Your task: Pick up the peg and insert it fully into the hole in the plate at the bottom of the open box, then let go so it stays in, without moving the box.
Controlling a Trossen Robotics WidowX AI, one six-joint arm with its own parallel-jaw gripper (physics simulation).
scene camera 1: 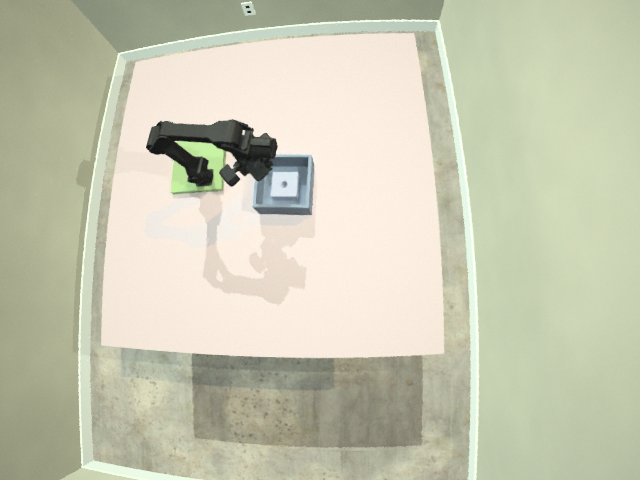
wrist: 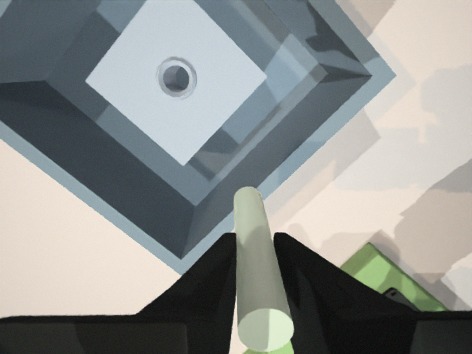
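Where they show: gripper, fingertip midpoint: [wrist: 254, 244]; arm's base at its link origin: [scene camera 1: 204, 177].
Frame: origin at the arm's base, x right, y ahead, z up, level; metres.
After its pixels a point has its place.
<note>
The pale green peg [wrist: 255, 270] @(z 0.187, x 0.042, y 0.251 m) is between the two black fingers in the wrist view, its far end near the rim corner of the box. My gripper [wrist: 254, 244] @(z 0.163, x 0.039, y 0.246 m) is shut on the peg and hangs above the box's near corner. In the scene view the peg is hidden by the arm. The open blue-grey box [scene camera 1: 286, 210] @(z 0.034, x 0.142, y 0.329 m) [wrist: 305, 150] @(z 0.073, x 0.073, y 0.227 m) stands on the table. The pale square plate [scene camera 1: 290, 193] @(z 0.034, x 0.081, y 0.340 m) [wrist: 145, 105] @(z 0.034, x 0.017, y 0.322 m) lies at its bottom. The round hole [scene camera 1: 284, 183] [wrist: 177, 78] in the plate's middle is empty. The peg is outside the hole.
The green base pad [scene camera 1: 215, 184] @(z -0.001, x 0.029, y 0.047 m) [wrist: 367, 260] @(z -0.004, x 0.034, y 0.072 m) lies left of the box, under the arm's base. The black arm [scene camera 1: 196, 132] @(z 0.437, x 0.039, y 0.159 m) reaches from it above the pink table top [scene camera 1: 361, 258] @(z -0.025, x 0.295, y 0.583 m) to the box's left side. The box's walls stand around the plate.
</note>
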